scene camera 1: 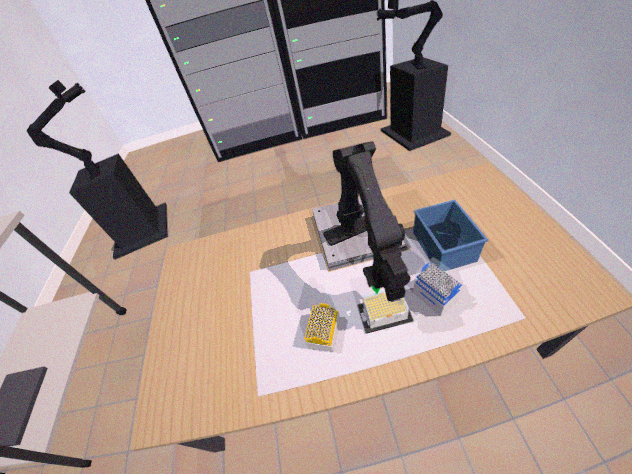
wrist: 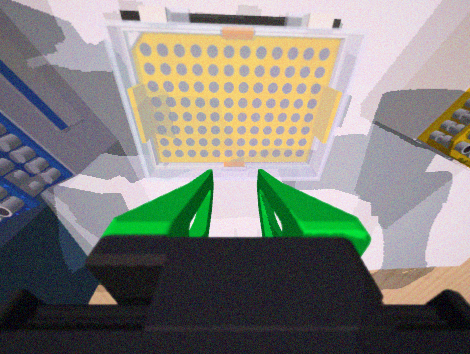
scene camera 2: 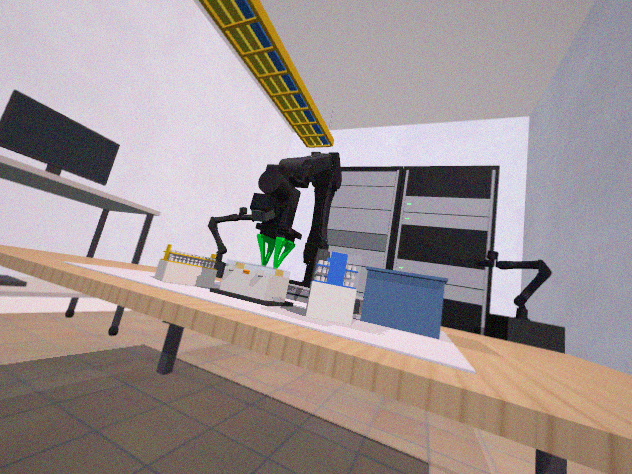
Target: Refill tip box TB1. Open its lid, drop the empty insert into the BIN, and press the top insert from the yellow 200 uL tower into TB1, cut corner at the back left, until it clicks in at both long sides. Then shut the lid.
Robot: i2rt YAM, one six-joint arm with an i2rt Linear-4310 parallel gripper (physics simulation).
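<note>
Tip box TB1 (scene camera 1: 389, 320) (scene camera 2: 247, 283) is a whitish box in a black holder. Its clear lid (wrist: 116, 75) lies flat over the yellow empty insert (scene camera 1: 385, 306) (wrist: 235, 110), whose cut corner is at upper left in the wrist view. My gripper (scene camera 1: 376, 290) (scene camera 2: 271, 266) (wrist: 235, 177) has green fingers, partly open with nothing between them. The fingertips are close to the lid's edge on the robot's side; contact cannot be told. The yellow 200 uL tower (scene camera 1: 321, 325) (scene camera 2: 186, 271) (wrist: 452, 125) stands apart from TB1. The blue BIN (scene camera 1: 462, 255) (scene camera 2: 400, 301) stands near the arm base.
A blue tip tower (scene camera 1: 438, 283) (scene camera 2: 330, 302) (wrist: 37, 172) stands between TB1 and the BIN. A white mat (scene camera 1: 278, 357) lies under the boxes on the wooden table (scene camera 1: 199, 326). The arm stands on a grey base plate (scene camera 1: 326, 250).
</note>
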